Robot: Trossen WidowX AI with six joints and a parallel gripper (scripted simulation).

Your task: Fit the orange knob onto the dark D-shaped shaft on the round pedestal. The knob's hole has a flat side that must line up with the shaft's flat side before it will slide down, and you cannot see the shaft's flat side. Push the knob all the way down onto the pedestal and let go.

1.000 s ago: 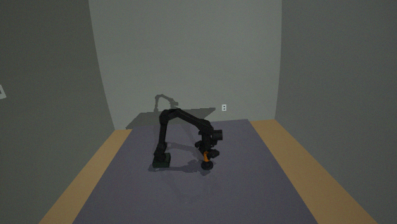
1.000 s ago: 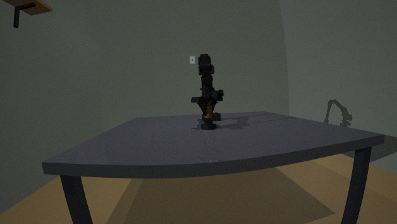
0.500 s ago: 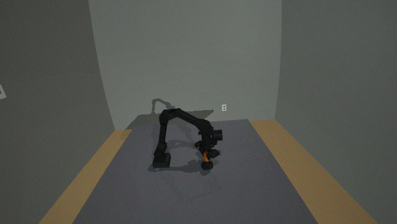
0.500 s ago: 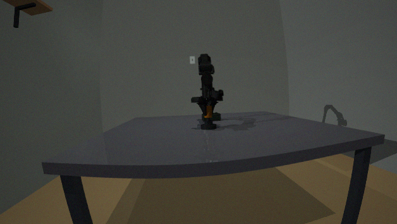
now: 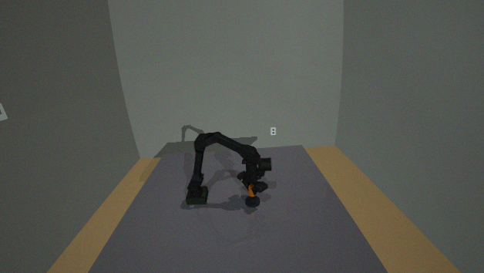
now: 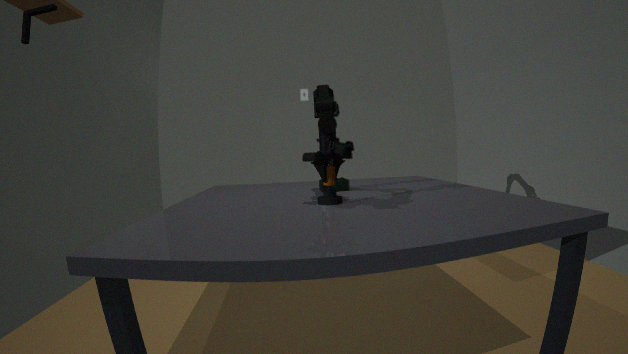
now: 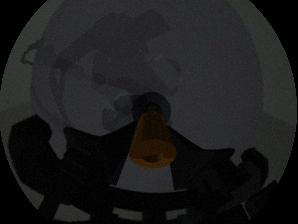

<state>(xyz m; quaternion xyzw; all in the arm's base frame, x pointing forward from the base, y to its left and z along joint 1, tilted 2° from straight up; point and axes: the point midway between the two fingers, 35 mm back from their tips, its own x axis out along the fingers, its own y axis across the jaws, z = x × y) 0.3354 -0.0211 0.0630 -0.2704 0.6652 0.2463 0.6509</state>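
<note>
My gripper tip is now 20 mm below the orange knob. Also, from my gripper tip: dark round pedestal (40 mm below).
</note>
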